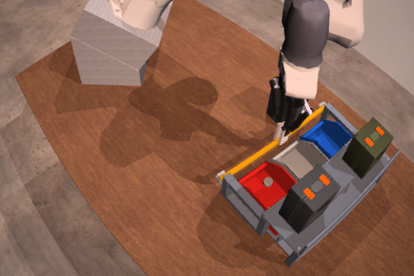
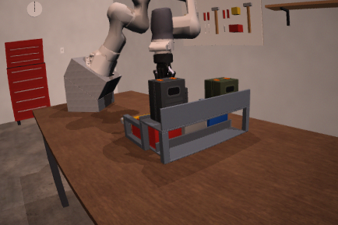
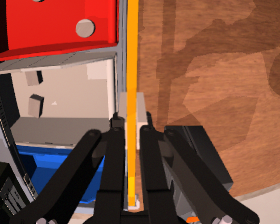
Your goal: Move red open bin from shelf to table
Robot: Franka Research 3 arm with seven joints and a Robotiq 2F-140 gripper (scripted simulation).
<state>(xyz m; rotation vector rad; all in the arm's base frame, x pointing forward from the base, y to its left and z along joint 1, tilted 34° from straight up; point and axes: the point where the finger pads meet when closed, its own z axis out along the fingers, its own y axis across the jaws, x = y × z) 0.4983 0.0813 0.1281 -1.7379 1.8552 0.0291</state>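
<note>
My gripper is now 30 mm above the yellow bar. Round my hand: blue bin: 100 mm ahead, 110 mm to the left, 50 mm below; then red bin: 110 mm ahead, 110 mm to the right, 50 mm below; then white bin: 110 mm ahead, 50 mm below.
</note>
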